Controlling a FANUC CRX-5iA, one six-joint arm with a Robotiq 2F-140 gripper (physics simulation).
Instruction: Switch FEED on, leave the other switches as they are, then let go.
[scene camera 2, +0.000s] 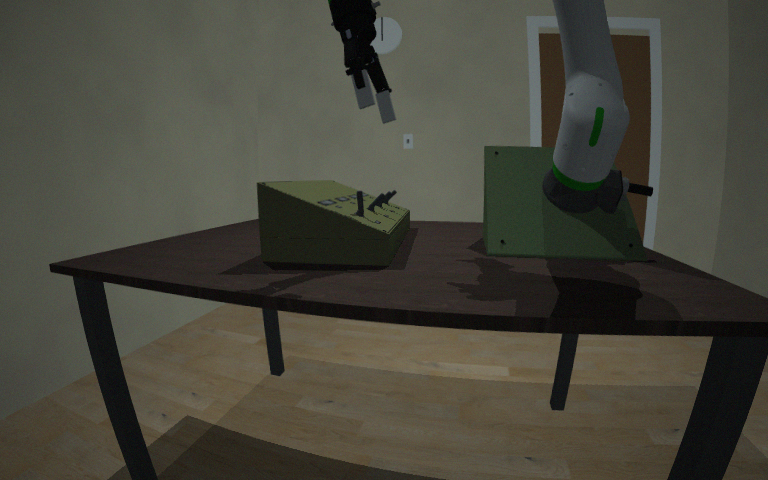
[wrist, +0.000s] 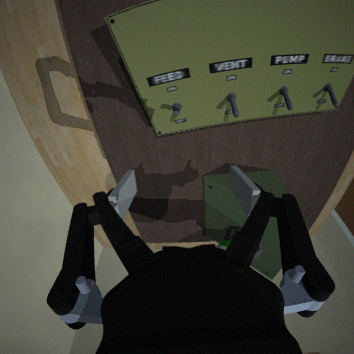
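Pixels of known places: gripper, between the fingertips: (scene camera 2: 379, 114) (wrist: 182, 177); arm's base, origin of its link: (scene camera 2: 572, 189).
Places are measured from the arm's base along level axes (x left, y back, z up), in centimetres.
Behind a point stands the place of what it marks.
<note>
The sloped olive switch box (scene camera 2: 322, 237) @(x 33.8, y -47.9, z -8.9 cm) (wrist: 200, 40) @(x 21.6, y -57.1, z -0.9 cm) stands on the table. Its FEED lever (scene camera 2: 360, 203) @(x 26.1, y -43.6, z -3.0 cm) (wrist: 176, 109) @(x 25.4, y -44.5, z -1.3 cm) stands upright in the scene view, tipped up the slope toward its ON mark, unlike the others. The VENT lever (wrist: 233, 105) @(x 13.8, y -45.6, z -2.8 cm), PUMP lever (wrist: 286, 98) @(x 2.3, y -48.4, z -3.0 cm) and BRAKE lever (wrist: 331, 95) @(x -9.3, y -51.1, z -3.1 cm) lean toward the lower edge, on their OFF side. My gripper (scene camera 2: 377, 113) @(x 23.9, y -40.2, z 14.9 cm) (wrist: 182, 177) @(x 23.9, y -40.2, z 14.9 cm) is open and empty, high above the box and apart from all the levers.
A green panel (scene camera 2: 515, 198) @(x 4.5, y -13.9, z -2.4 cm) (wrist: 220, 200) @(x 10.2, y -12.8, z -8.2 cm) stands on the dark table (scene camera 2: 430, 294) @(x 43.5, y -24.6, z -14.1 cm) (wrist: 170, 150) @(x 27.7, y -28.2, z -14.1 cm), right of the box in the scene view. The arm's pale lower part (scene camera 2: 589, 135) @(x 19.1, y 0.1, z 10.6 cm) is in front of that panel. A door (scene camera 2: 628, 113) and a round clock (scene camera 2: 390, 35) are behind.
</note>
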